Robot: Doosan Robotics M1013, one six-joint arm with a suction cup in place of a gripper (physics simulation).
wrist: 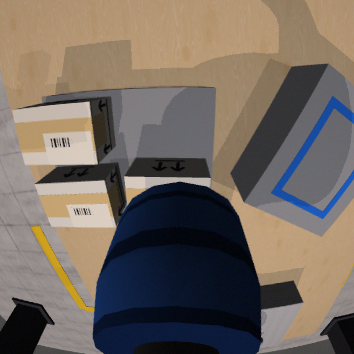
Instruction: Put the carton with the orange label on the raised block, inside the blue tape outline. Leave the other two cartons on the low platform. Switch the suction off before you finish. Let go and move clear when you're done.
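Places are measured from the arm's base along level axes (x left, y back, z up), in millimetres.
Pixels of known places: end effector, tool point: (179,233).
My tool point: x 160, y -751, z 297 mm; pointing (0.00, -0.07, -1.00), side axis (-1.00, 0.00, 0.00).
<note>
For each thing: its top centre in the pictures, then the offset to it from my tool point. "pt": a spot on its surface instead. Level surfaces: height alone.
- third carton, middle of its top: (166,202) dx +24, dy +135, dz -235 mm
- low platform, middle of its top: (126,154) dx +105, dy +86, dz -320 mm
- raised grey block, middle of its top: (329,164) dx -245, dy +72, dz -247 mm
- blue tape outline, surface spot: (299,204) pt dx -207, dy +149, dz -247 mm
- wooden table, its level: dz -368 mm
My suction cup (178,194) is a dark blue bellows, over the third carton (167,168) on the low platform (192,112). This carton shows its dark arrowed side and a strip of white and tan top; its label is hidden behind the cup. Whether the cup touches it, and whether suction holds, I cannot tell. Two cartons with white barcode labels stand at the left, an upper one (55,128) and a lower one (75,200). The raised grey block (300,130) is at the right, with the blue tape outline (299,204) on its top, partly cut off by the view's edge.
A grey box with a dark side (281,295) stands at the lower right, partly hidden by the cup. A yellow line (57,267) runs on the floor at the left. Black parts show in both lower corners. The wooden table (165,30) lies beneath the platform and block.
</note>
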